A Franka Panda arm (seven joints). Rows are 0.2 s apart.
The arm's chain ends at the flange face. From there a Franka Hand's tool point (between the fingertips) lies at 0.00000 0.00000 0.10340 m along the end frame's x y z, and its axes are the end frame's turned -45 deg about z.
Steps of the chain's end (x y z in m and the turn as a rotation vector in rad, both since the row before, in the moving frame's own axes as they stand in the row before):
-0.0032, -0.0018, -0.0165, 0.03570, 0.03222, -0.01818
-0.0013, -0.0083, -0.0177, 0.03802, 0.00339, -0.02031
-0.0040, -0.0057, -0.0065, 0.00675, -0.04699, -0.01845
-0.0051, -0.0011, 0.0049, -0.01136, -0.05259, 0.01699
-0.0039, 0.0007, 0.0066, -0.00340, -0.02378, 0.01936
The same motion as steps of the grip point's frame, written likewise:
0.0040, -0.0038, -0.0166, 0.00246, 0.04803, -0.01818
0.0080, -0.0094, -0.0178, 0.02449, 0.02928, -0.02031
-0.0018, -0.0108, -0.0066, 0.03800, -0.02845, -0.01845
-0.0075, -0.0074, 0.0048, 0.02915, -0.04522, 0.01699
-0.0052, -0.0038, 0.0066, 0.01441, -0.01922, 0.01936

